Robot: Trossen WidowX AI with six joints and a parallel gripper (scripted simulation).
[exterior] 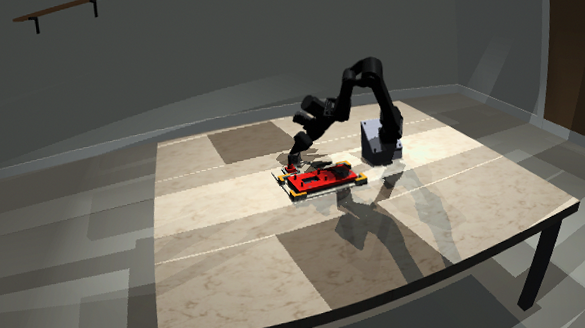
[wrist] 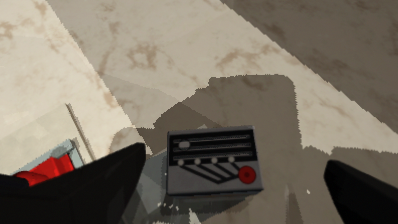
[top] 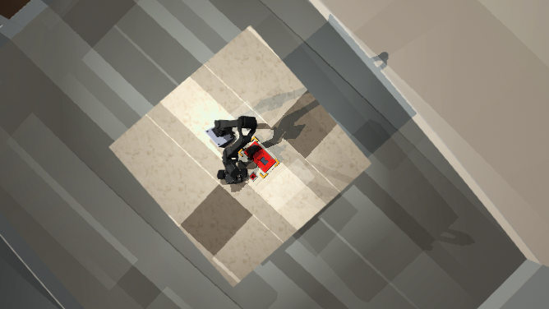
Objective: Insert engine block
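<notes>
The grey-white engine block lies 1 cm ahead of my gripper tip, 1 cm to the left of it and 2 cm below it.
</notes>
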